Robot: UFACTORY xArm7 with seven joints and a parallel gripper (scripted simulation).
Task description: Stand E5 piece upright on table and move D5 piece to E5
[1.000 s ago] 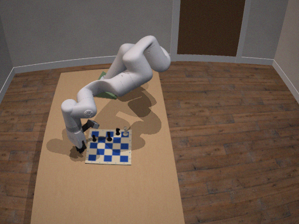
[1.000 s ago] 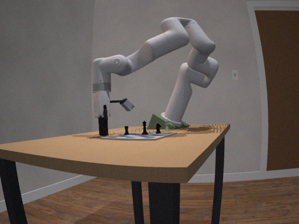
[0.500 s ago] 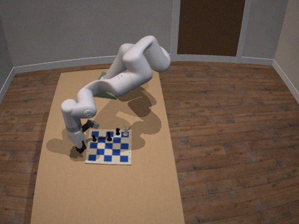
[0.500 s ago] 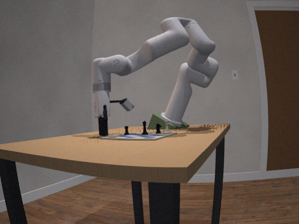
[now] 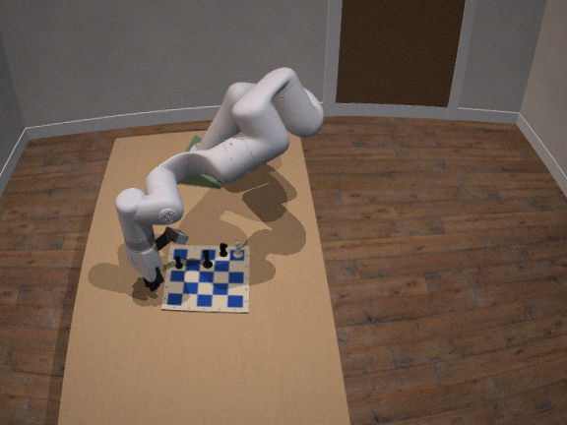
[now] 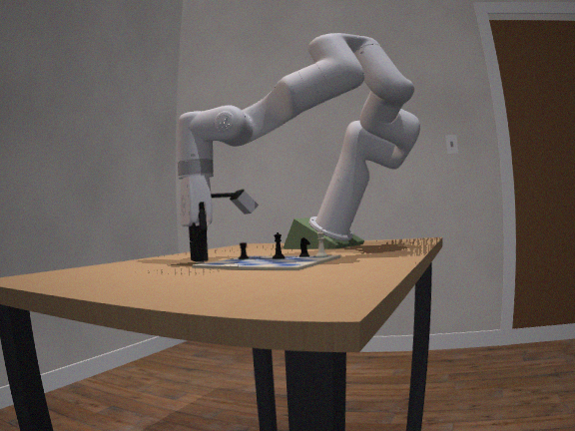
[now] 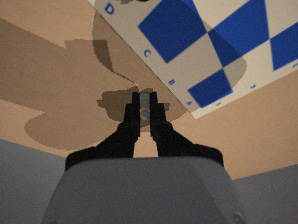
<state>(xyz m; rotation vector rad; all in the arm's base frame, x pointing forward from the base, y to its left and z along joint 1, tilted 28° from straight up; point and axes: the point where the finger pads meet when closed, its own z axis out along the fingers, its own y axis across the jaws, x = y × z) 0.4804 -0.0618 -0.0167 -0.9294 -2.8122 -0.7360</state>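
My gripper is now 1 cm above the white pawn. The rest, counted from my hand: chessboard 14 cm to the left, 5 cm behind, 2 cm below; black knight 17 cm to the left, 14 cm behind, 1 cm below; black pawn 8 cm behind, 6 cm to the left, 1 cm below.
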